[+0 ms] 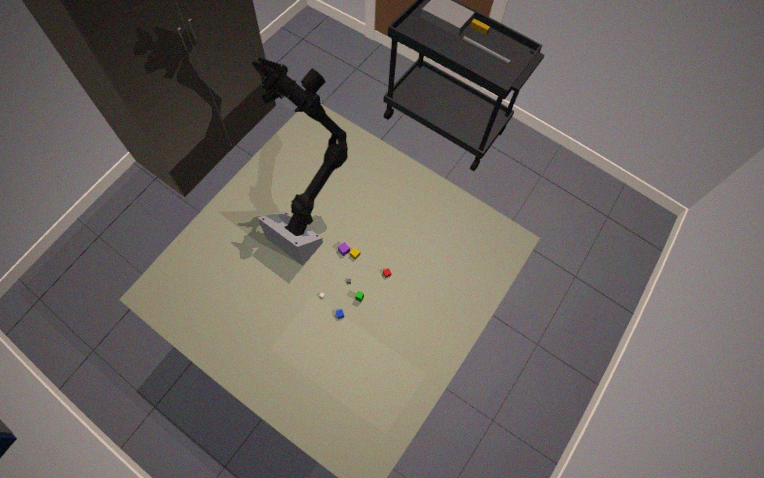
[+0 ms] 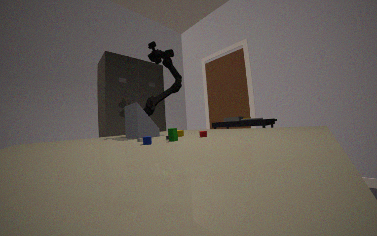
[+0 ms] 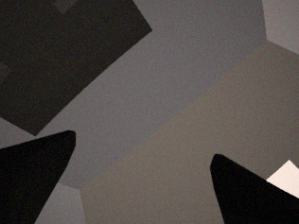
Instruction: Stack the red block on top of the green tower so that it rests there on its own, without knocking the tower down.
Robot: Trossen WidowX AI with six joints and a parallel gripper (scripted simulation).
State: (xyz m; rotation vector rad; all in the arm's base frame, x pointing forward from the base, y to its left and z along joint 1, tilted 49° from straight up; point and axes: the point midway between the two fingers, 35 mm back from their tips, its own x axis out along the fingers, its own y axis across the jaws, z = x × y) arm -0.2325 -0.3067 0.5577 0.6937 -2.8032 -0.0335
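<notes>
Right now my gripper tip is 66 cm short of the red block, 10 cm to the left of it and 72 cm above it. From my gripper tip the other things lie so: small white piece (50 cm ahead, 34 cm to the right, 73 cm below); purple block (45 cm ahead, 13 cm to the right, 72 cm below); yellow block (50 cm ahead, 11 cm to the right, 72 cm below).
</notes>
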